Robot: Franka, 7 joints.
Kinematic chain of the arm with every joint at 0, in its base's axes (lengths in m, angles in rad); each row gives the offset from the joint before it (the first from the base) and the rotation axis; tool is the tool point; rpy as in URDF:
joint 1: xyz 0 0 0.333 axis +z
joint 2: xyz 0 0 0 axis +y
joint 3: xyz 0 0 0.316 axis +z
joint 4: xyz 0.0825 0 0 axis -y
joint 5: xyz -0.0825 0 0.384 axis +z
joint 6: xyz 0 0 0 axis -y
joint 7: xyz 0.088 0 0 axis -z
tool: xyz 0 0 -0.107 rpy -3.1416 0 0
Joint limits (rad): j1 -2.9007..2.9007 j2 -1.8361..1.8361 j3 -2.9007..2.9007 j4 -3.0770..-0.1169 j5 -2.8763..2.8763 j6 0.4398..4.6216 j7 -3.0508..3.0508
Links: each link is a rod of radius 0.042 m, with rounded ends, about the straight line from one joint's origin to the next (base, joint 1, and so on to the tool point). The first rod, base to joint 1, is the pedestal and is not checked.
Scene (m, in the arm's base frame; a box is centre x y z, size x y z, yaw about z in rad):
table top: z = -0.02
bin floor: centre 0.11 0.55 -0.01 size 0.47 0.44 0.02 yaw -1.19
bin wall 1: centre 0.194 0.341 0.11 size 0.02 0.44 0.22 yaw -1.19
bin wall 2: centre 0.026 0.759 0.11 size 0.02 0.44 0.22 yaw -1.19
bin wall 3: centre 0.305 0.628 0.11 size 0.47 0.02 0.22 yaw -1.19
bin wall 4: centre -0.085 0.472 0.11 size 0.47 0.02 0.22 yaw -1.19
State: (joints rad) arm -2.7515 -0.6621 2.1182 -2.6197 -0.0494 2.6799 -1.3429
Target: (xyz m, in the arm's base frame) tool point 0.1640 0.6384 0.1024
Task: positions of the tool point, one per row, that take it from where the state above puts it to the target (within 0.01 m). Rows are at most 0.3 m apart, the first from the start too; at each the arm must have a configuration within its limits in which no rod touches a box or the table.
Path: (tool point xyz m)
1: 0.4429 -0.1959 0.1728
2: 0.5577 -0.0095 0.2317
3: 0.5725 0.2215 0.3024
4: 0.4774 0.4414 0.3788
5: 0.2927 0.5992 0.4552
6: 0.0602 0.6632 0.5266
7: 0.1059 0.7004 0.4013
8: 0.1512 0.6921 0.2523
9: 0.1640 0.6384 0.1024

